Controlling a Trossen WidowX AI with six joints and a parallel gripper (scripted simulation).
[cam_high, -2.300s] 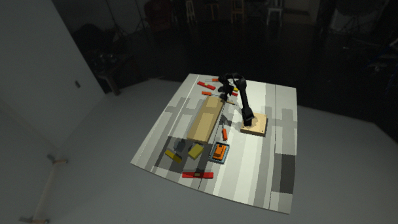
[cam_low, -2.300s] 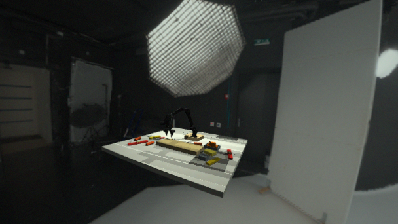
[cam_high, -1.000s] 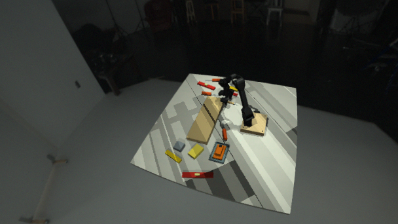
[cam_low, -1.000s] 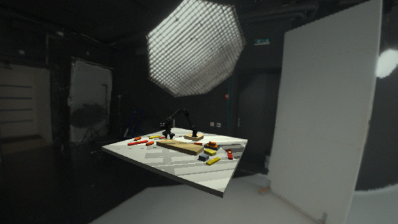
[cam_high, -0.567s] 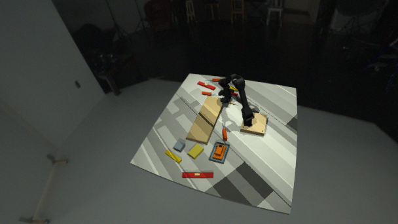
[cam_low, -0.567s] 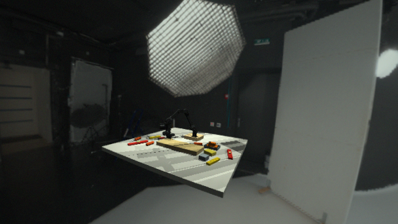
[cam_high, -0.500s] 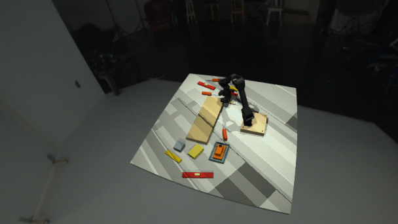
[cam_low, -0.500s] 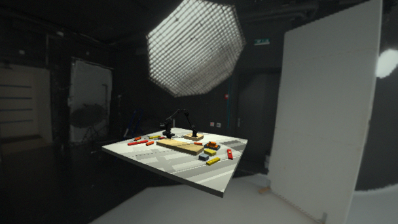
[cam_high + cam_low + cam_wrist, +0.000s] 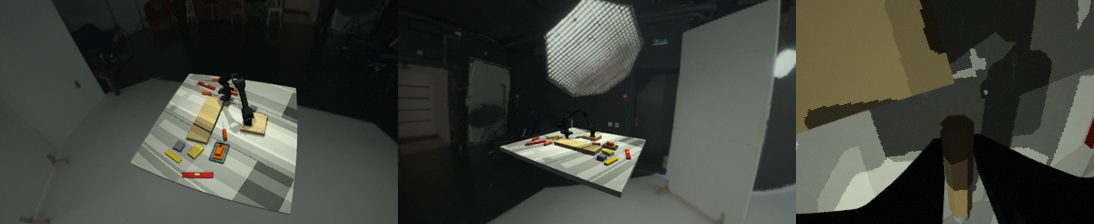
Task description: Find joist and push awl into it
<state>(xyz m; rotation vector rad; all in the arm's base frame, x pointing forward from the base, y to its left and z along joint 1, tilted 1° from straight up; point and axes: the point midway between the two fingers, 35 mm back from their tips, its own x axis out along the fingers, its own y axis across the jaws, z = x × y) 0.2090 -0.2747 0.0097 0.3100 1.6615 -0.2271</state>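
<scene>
Right now the awl is 50 mm behind my gripper tip and 20 mm to the left of it. Round my gripper tip: blue-grey tray 10 mm behind, 560 mm to the left, 10 mm below; then stud finder 10 mm behind, 550 mm to the left, 20 mm above; then yellow block 170 mm ahead, 590 mm to the left, 10 mm below.
</scene>
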